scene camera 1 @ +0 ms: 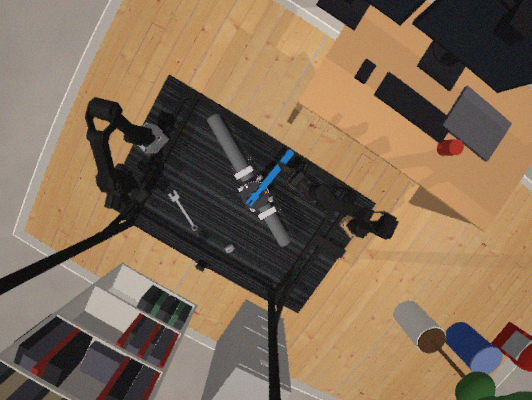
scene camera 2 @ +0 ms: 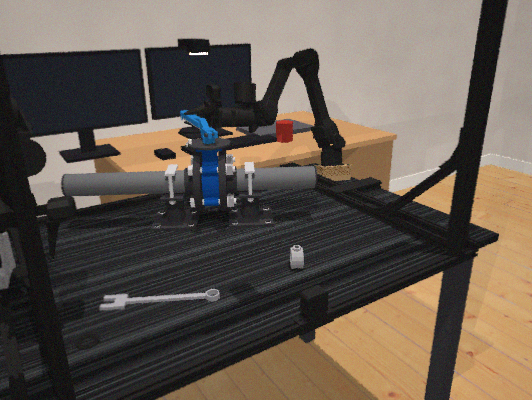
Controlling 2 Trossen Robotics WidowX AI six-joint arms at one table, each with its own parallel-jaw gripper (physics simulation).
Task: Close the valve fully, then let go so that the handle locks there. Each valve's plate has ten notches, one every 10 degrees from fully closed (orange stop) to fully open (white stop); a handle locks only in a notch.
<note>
The pictures show: the right gripper and a light grey wrench.
</note>
